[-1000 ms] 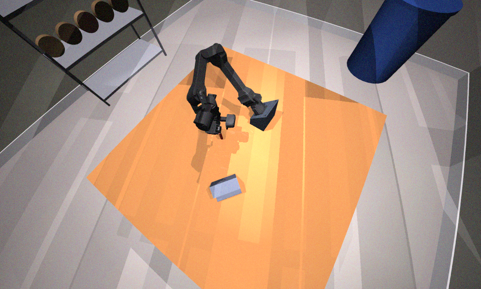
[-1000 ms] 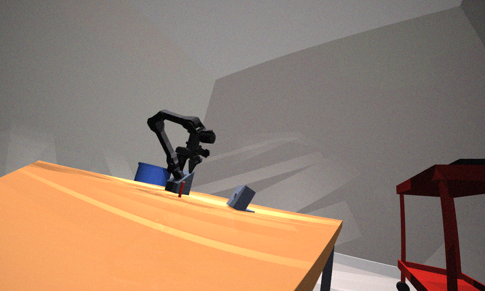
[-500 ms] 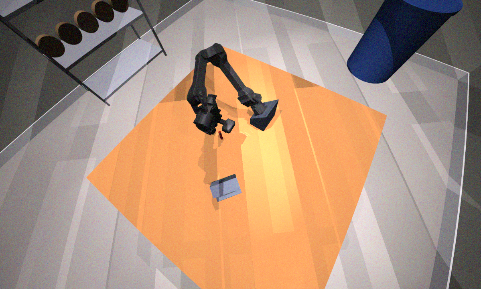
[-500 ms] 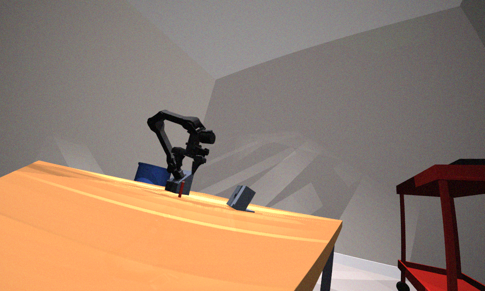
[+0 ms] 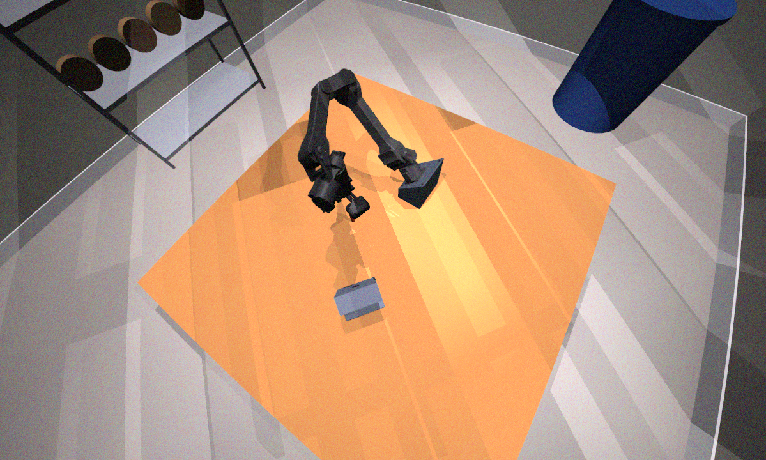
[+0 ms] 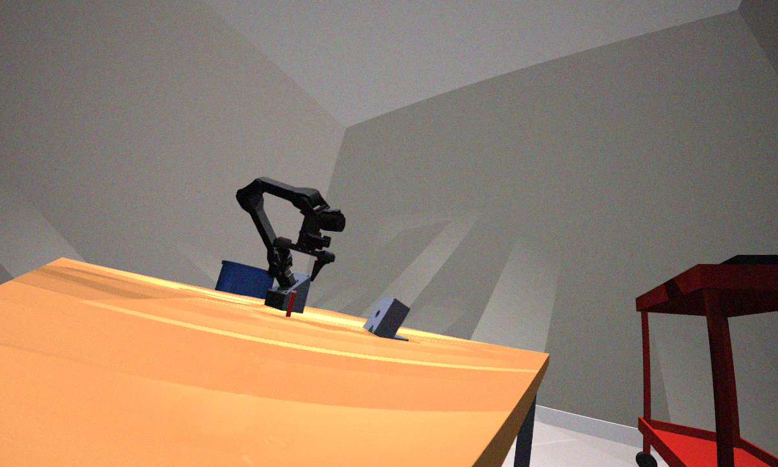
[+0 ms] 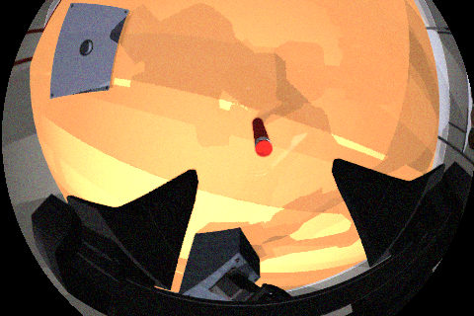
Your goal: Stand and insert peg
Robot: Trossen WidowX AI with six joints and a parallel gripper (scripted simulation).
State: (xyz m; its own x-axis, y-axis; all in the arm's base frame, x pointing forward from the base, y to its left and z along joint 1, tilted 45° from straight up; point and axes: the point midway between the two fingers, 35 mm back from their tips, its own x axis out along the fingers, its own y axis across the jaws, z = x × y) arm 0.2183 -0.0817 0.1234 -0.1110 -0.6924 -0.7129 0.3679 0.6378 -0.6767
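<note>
Right now the red peg is 6 cm below my gripper tip. From my gripper tip the other things lie so: sloped grey-blue panel (23 cm ahead, 16 cm to the left, 7 cm below).
</note>
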